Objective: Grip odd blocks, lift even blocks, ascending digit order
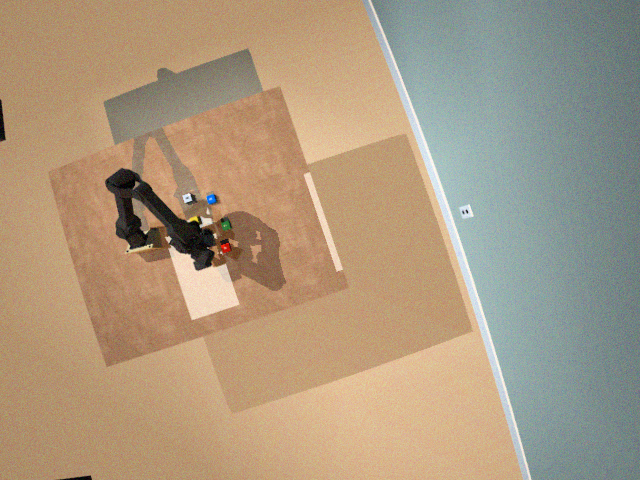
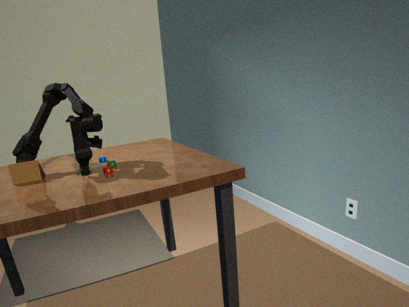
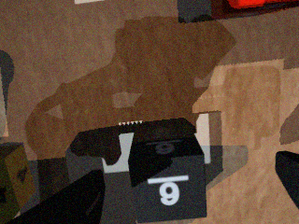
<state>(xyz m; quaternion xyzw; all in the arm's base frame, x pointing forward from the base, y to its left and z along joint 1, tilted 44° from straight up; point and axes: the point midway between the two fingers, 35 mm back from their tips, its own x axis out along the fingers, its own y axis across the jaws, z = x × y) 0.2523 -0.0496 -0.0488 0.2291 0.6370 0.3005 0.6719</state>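
My gripper tip is now 1 cm past the black block and 1 cm to the right of it. From my gripper tip the other things lie so: yellow block: 2 cm behind, 11 cm to the left; green block: 11 cm ahead, 6 cm to the left; red block: 9 cm ahead, 3 cm to the right.
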